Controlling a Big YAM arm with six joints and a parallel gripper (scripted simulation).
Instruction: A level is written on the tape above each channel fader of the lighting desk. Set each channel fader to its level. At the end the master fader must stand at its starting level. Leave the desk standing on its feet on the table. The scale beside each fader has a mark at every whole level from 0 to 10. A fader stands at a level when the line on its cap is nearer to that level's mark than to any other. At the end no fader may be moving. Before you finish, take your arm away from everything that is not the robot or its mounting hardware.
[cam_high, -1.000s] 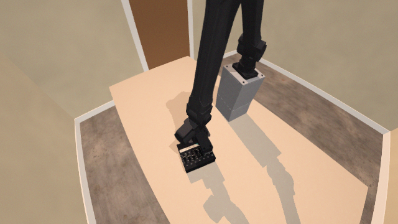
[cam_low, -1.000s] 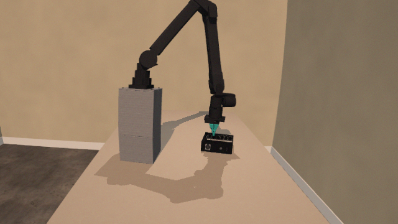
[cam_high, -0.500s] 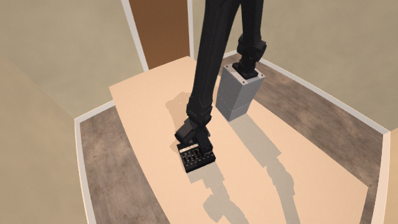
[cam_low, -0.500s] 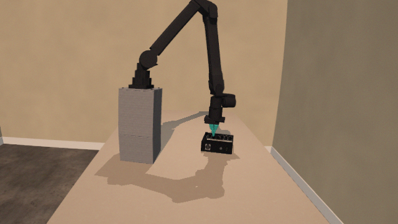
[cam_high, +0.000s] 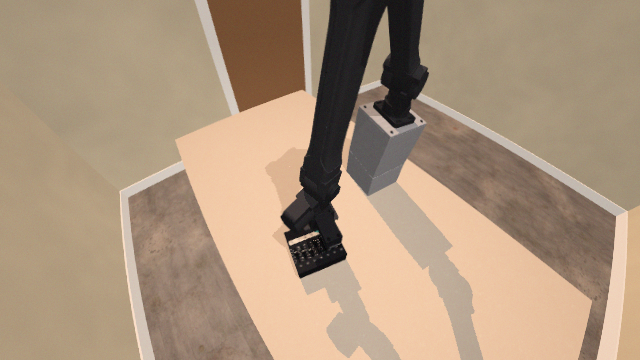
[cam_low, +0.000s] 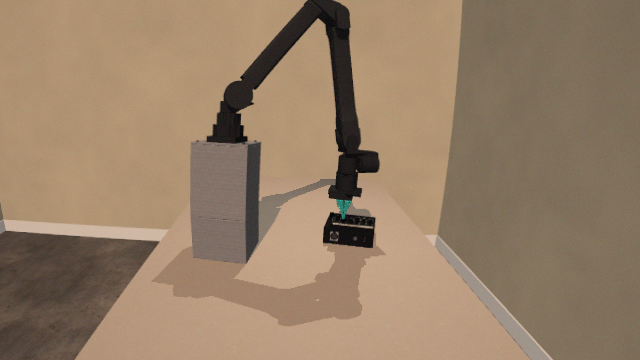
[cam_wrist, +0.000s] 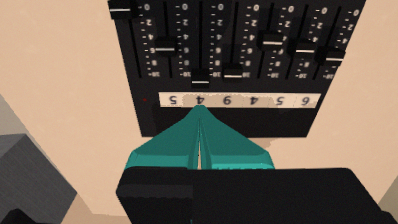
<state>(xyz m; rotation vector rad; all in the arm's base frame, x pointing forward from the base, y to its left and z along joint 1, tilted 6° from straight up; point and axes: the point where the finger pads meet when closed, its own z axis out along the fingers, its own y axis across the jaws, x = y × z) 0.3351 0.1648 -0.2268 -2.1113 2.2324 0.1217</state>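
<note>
The channel 5 fader cap is 20 mm to the left of my hand and 20 mm below it. From my hand the other things lie so: channel 4 fader cap 20 mm to the left, 20 mm below, 20 mm ahead; channel 3 fader cap 50 mm to the left, 50 mm ahead, 20 mm below; channel 6 fader cap 40 mm to the left, 20 mm below, 20 mm behind.
</note>
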